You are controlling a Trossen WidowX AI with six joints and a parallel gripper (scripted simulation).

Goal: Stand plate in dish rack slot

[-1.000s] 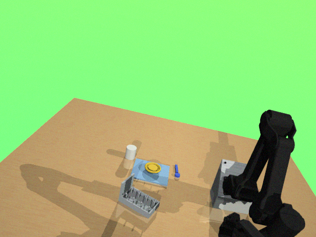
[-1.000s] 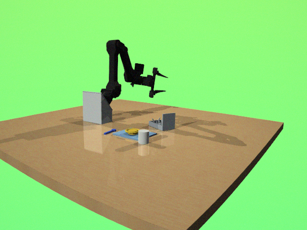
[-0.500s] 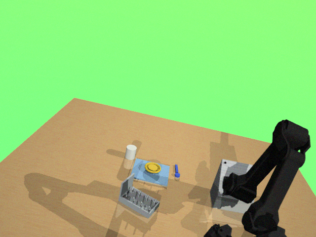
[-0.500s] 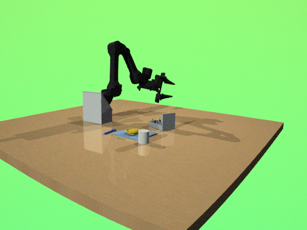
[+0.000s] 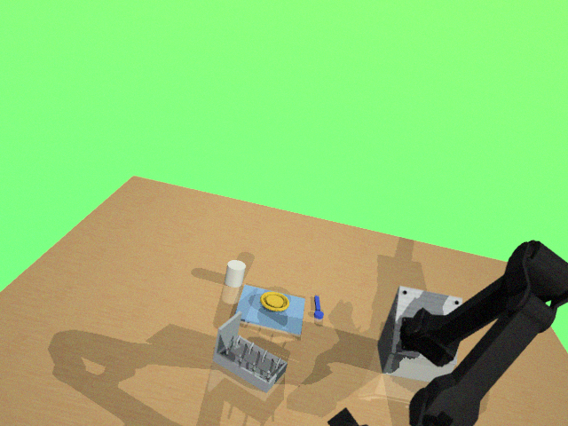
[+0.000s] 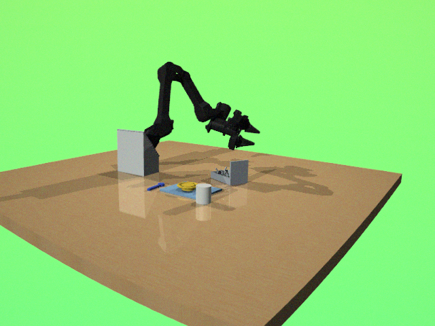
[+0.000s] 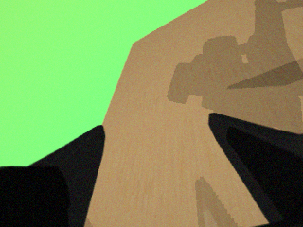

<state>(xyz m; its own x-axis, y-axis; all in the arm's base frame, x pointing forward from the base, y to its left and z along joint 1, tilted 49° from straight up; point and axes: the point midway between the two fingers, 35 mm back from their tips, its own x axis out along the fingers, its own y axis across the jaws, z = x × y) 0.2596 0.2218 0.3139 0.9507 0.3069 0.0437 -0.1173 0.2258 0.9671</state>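
Now: the yellow plate 540 mm to the right of my gripper tip, 90 mm below it and 10 mm behind it. The rest, counted from my gripper tip: small blue spoon 550 mm to the right, 120 mm behind, 100 mm below; then light blue mat 530 mm to the right, 100 mm below, 10 mm behind; then grey dish rack 340 mm to the right, 80 mm below, 30 mm ahead.
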